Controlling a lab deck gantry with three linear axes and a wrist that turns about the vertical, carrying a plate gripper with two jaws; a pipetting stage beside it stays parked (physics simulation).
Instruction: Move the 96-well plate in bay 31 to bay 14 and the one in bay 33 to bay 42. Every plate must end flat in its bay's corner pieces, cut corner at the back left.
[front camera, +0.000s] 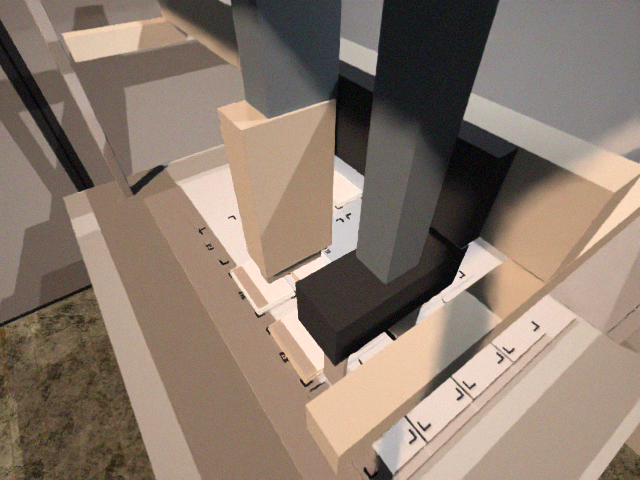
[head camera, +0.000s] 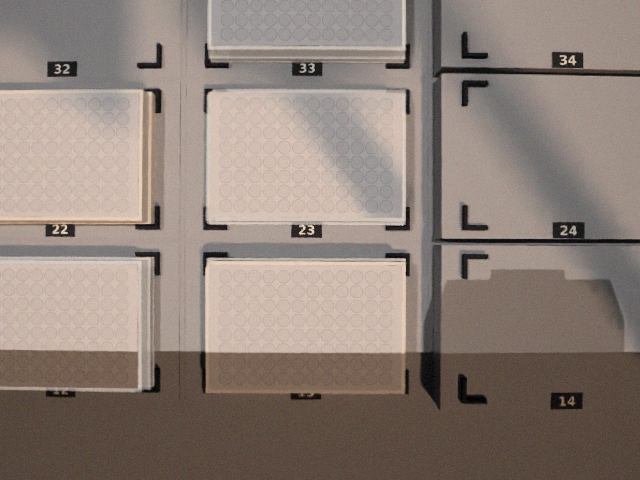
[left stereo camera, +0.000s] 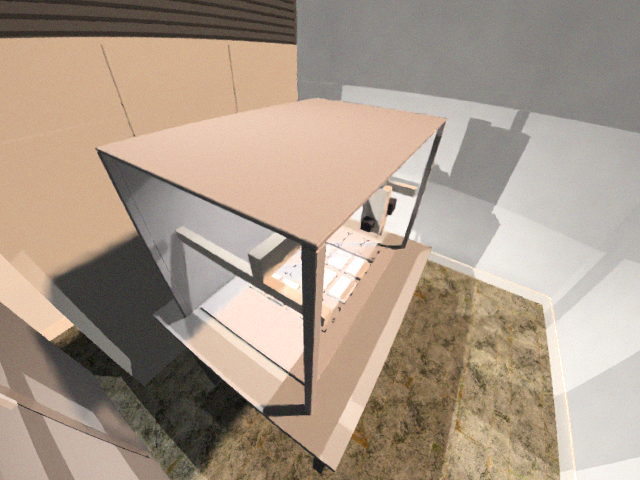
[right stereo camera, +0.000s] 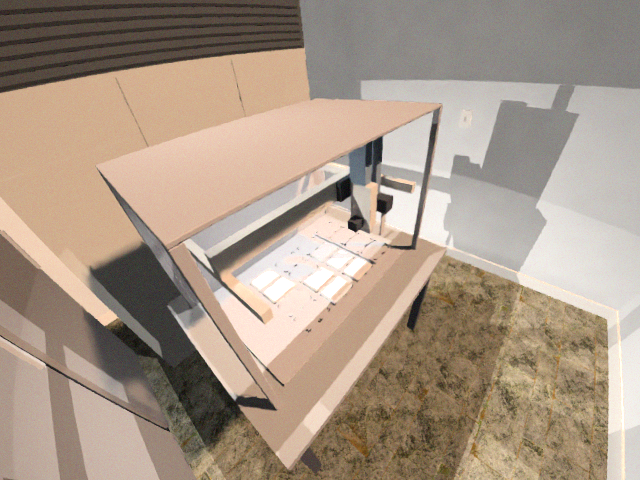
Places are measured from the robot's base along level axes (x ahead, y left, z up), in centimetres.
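Where they show: gripper, fingertip midpoint: (front camera: 366, 359) (right stereo camera: 372, 229); robot's base, origin of the base link: (front camera: 200, 230) (left stereo camera: 324, 331) (right stereo camera: 309, 331).
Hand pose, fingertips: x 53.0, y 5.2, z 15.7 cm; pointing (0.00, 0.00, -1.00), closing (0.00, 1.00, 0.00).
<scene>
Each offset is from my fingertips to the centre of the thing. "*": to the spot under its first point.
The plate in bay 33 {* dx -13.8, dy +17.9, dz -14.3 cm} (head camera: 307, 25) is cut off by the head view's top edge; its front side sits between the front corner pieces. The plate in bay 31 {* dx -46.3, dy +20.3, dz -14.3 cm} (right stereo camera: 279, 288) lies on the deck in the right stereo view and is hidden behind the beige stage in the front view. Bay 14 {* dx -0.7, dy -1.0, dz -14.3 cm} (head camera: 516, 330) holds no plate in its visible part, and a shadow falls on it. Bay 42 does not show in the head view. My gripper (front camera: 368, 351) hangs under its black block in the front view, above the deck right of bay 13; its jaws look apart, with no plate seen between them.
Plates stand in bay 13 {* dx -13.7, dy -0.7, dz -14.3 cm} (head camera: 306, 325), bay 23 {* dx -13.8, dy +9.5, dz -14.3 cm} (head camera: 306, 160), bay 12 {* dx -28.7, dy -0.5, dz -14.3 cm} (head camera: 67, 320) and bay 22 {* dx -28.7, dy +9.8, dz -14.3 cm} (head camera: 67, 155). Another plate {dx -46.6, dy +31.2, dz -15.0 cm} (right stereo camera: 266, 279) lies behind the one in bay 31. The beige pipetting stage (front camera: 289, 191) stands left of my gripper. A beige beam (front camera: 403, 372) crosses in front.
</scene>
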